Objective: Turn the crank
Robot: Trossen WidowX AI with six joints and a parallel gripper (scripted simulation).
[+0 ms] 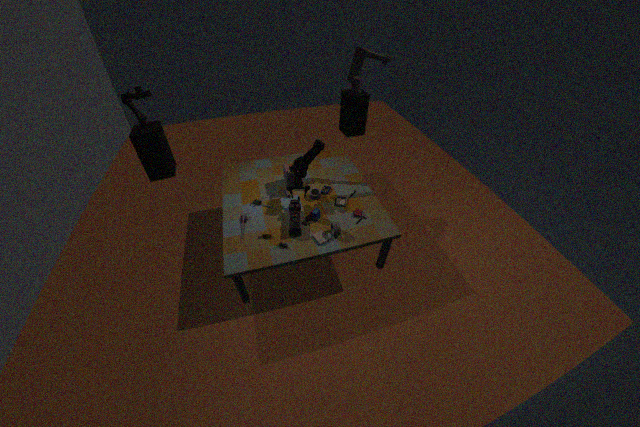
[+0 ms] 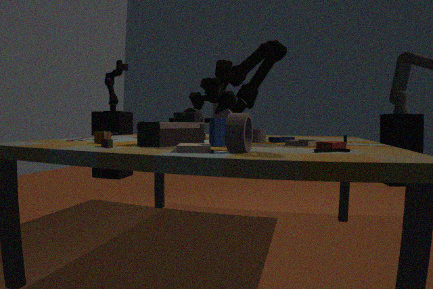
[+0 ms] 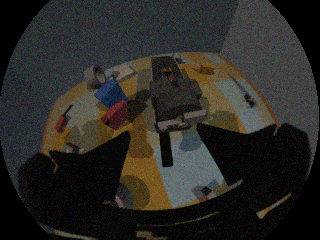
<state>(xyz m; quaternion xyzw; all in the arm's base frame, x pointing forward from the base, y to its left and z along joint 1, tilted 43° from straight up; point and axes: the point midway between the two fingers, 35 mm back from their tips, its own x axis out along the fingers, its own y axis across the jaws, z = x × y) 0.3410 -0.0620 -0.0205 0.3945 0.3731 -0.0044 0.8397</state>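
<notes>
Right now my gripper tip is 20 mm past the dark crank handle, 10 mm to the right of it and 20 mm above it. Also, from my gripper tip: blue block (160 mm ahead, 90 mm to the left, 60 mm below); red pointer (100 mm ahead, 70 mm to the right, 30 mm below); yellow block (190 mm ahead, 320 mm to the right, 90 mm below).
</notes>
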